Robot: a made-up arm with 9 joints. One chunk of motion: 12 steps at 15 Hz.
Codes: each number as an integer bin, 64 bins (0 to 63) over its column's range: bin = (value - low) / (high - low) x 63, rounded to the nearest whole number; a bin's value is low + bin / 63 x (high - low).
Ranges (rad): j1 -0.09..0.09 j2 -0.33..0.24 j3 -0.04..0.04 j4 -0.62..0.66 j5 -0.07..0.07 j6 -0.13..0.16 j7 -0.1..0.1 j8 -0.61..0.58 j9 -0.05..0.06
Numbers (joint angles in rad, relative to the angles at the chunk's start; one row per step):
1: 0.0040 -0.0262 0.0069 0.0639 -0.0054 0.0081 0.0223 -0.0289 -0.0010
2: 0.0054 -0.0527 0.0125 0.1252 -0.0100 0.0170 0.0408 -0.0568 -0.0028
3: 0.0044 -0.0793 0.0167 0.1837 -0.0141 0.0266 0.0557 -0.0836 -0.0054
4: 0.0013 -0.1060 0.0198 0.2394 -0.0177 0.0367 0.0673 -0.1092 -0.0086
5: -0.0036 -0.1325 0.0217 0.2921 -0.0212 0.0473 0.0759 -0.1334 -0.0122
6: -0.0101 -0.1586 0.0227 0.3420 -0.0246 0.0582 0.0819 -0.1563 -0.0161
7: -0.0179 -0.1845 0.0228 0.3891 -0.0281 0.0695 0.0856 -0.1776 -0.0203
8: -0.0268 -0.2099 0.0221 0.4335 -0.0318 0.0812 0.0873 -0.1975 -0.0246
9: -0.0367 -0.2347 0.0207 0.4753 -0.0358 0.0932 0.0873 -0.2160 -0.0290
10: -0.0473 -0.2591 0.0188 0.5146 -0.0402 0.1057 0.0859 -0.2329 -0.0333
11: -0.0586 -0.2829 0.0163 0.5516 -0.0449 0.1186 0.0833 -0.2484 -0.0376
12: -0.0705 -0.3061 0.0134 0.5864 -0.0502 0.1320 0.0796 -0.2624 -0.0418
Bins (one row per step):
1: 33 34 37 34 29 30 39 31 28
2: 33 31 41 37 27 32 44 29 27
3: 33 28 45 40 25 34 49 28 26
4: 32 25 47 42 24 36 53 27 24
5: 30 22 49 45 22 39 55 25 22
6: 28 19 49 47 20 41 57 24 19
7: 25 16 49 50 19 43 58 23 17
8: 22 13 49 52 17 46 59 22 15
9: 19 11 48 54 15 48 59 21 12
10: 15 8 46 56 13 51 59 20 10
11: 11 5 44 58 11 54 58 19 7
12: 7 3 42 59 9 57 57 18 5

